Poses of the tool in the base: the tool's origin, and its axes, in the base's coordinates. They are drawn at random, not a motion.
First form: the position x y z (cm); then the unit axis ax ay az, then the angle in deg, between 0 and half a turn.
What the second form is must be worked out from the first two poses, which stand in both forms.
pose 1, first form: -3.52 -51.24 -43.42 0.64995 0.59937 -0.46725 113.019
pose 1, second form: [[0.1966 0.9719 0.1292 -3.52], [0.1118 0.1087 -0.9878 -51.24], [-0.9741 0.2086 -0.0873 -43.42], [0 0 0 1]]
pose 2, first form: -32.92 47.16 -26.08 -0.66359 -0.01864 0.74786 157.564
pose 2, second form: [[-0.0769 -0.2616 -0.9621 -32.92], [0.3092 -0.9236 0.2264 47.16], [-0.9479 -0.2801 0.1520 -26.08], [0 0 0 1]]
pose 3, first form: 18.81 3.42 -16.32 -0.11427 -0.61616 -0.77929 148.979
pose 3, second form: [[-0.8327 0.5324 -0.1522 18.81], [-0.2709 -0.1520 0.9505 3.42], [0.4829 0.8328 0.2707 -16.32], [0 0 0 1]]
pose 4, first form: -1.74 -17.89 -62.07 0.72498 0.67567 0.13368 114.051
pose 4, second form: [[0.3323 0.5674 0.7534 -1.74], [0.8116 0.2350 -0.5349 -17.89], [-0.4806 0.7892 -0.3824 -62.07], [0 0 0 1]]
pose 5, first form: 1.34 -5.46 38.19 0.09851 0.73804 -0.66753 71.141
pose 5, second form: [[0.3298 0.6809 0.6539 1.34], [-0.5825 0.6919 -0.4266 -5.46], [-0.7429 -0.2402 0.6248 38.19], [0 0 0 1]]
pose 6, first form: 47.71 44.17 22.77 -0.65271 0.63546 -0.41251 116.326
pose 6, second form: [[0.1715 -0.2290 0.9582 47.71], [-0.9684 0.1394 0.2066 44.17], [-0.1809 -0.9634 -0.1979 22.77], [0 0 0 1]]
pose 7, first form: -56.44 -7.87 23.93 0.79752 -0.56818 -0.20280 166.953
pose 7, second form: [[0.2815 -0.8488 -0.4476 -56.44], [-0.9404 -0.3369 0.0474 -7.87], [-0.1910 0.4075 -0.8930 23.93], [0 0 0 1]]
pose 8, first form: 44.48 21.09 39.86 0.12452 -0.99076 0.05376 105.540
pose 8, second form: [[-0.2483 -0.2082 -0.9461 44.48], [-0.1046 0.9767 -0.1875 21.09], [0.9630 0.0524 -0.2642 39.86], [0 0 0 1]]
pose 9, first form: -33.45 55.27 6.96 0.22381 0.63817 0.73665 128.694
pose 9, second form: [[-0.5438 -0.3428 0.7660 -33.45], [0.8071 0.0367 0.5893 55.27], [-0.2301 0.9387 0.2567 6.96], [0 0 0 1]]
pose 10, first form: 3.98 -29.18 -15.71 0.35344 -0.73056 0.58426 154.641
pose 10, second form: [[-0.6658 -0.7418 0.0802 3.98], [-0.2413 0.1124 -0.9639 -29.18], [0.7060 -0.6612 -0.2538 -15.71], [0 0 0 1]]
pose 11, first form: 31.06 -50.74 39.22 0.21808 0.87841 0.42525 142.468
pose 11, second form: [[-0.7077 0.0844 0.7014 31.06], [0.6025 0.5905 0.5369 -50.74], [-0.3688 0.8026 -0.4688 39.22], [0 0 0 1]]
